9 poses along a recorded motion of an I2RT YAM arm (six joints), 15 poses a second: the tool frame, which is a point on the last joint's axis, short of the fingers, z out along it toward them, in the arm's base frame.
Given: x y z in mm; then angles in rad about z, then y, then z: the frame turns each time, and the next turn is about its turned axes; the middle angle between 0 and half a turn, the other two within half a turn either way.
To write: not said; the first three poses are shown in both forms.
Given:
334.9 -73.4 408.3 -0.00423 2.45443 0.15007
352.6 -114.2 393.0 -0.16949 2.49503 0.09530
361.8 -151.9 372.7 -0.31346 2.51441 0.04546
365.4 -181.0 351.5 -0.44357 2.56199 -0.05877
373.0 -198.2 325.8 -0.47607 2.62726 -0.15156
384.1 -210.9 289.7 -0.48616 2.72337 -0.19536
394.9 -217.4 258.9 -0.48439 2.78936 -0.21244
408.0 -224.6 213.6 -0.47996 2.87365 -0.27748
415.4 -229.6 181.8 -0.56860 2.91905 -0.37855
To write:
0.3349 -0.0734 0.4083 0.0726 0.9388 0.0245 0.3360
0.3526 -0.1142 0.3930 0.1252 0.9399 -0.0118 0.3175
0.3618 -0.1519 0.3727 0.1698 0.9360 -0.0412 0.3057
0.3654 -0.1810 0.3515 0.1832 0.9406 -0.0710 0.2768
0.3730 -0.1982 0.3258 0.1562 0.9544 -0.0785 0.2419
0.3841 -0.2109 0.2897 0.1417 0.9679 -0.0694 0.1957
0.3949 -0.2174 0.2589 0.1335 0.9754 -0.0598 0.1647
0.4080 -0.2246 0.2136 0.1002 0.9860 -0.0494 0.1241
0.4154 -0.2296 0.1818 0.0943 0.9893 -0.0506 0.0988

